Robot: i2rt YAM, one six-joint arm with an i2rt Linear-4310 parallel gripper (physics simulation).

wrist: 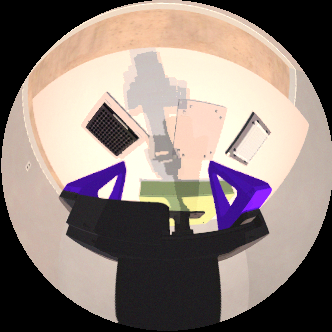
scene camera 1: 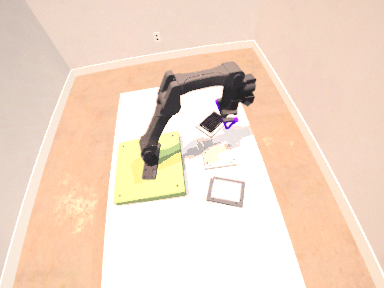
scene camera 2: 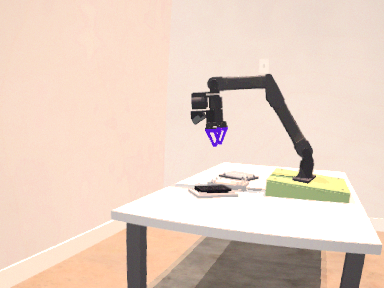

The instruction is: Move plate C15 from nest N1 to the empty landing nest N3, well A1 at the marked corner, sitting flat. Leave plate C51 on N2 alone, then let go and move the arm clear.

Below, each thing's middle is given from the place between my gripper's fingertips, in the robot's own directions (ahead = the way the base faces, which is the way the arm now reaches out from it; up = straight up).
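There's a white plate (wrist: 255, 137) that's 280 mm to the right of my hand and 160 mm below it. As for the black gridded plate (wrist: 105, 125), my hand is 50 mm past it, 130 mm to the right of it and 160 mm above it. Going by their middles, that black gridded plate is the nearest to my hand of the things named here.
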